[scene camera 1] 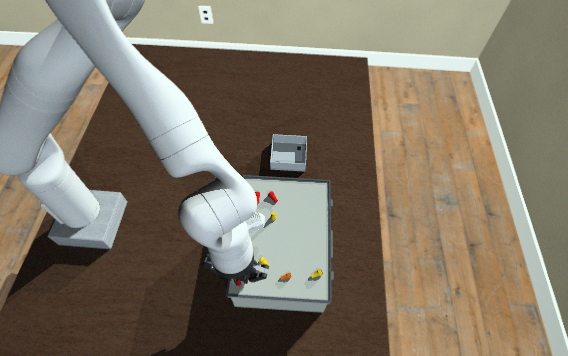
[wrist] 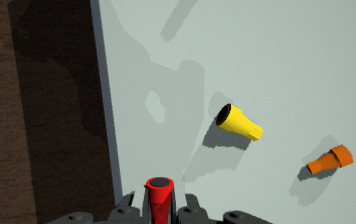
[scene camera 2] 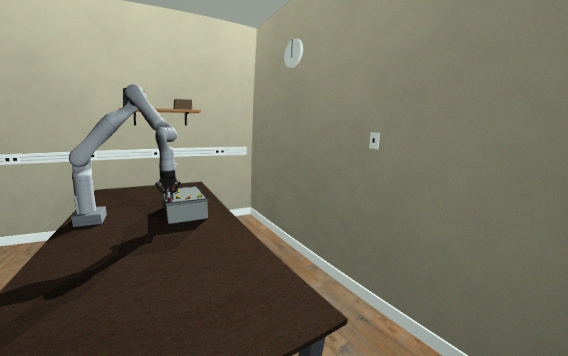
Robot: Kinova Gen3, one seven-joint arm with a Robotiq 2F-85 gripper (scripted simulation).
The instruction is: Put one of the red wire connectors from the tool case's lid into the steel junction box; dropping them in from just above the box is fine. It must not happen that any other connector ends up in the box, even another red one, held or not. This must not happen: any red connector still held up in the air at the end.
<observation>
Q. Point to a yellow connector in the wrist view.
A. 230, 118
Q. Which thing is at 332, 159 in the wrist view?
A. An orange connector.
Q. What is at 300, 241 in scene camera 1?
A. A grey tool case.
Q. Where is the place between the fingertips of my gripper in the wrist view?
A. At 159, 202
</observation>
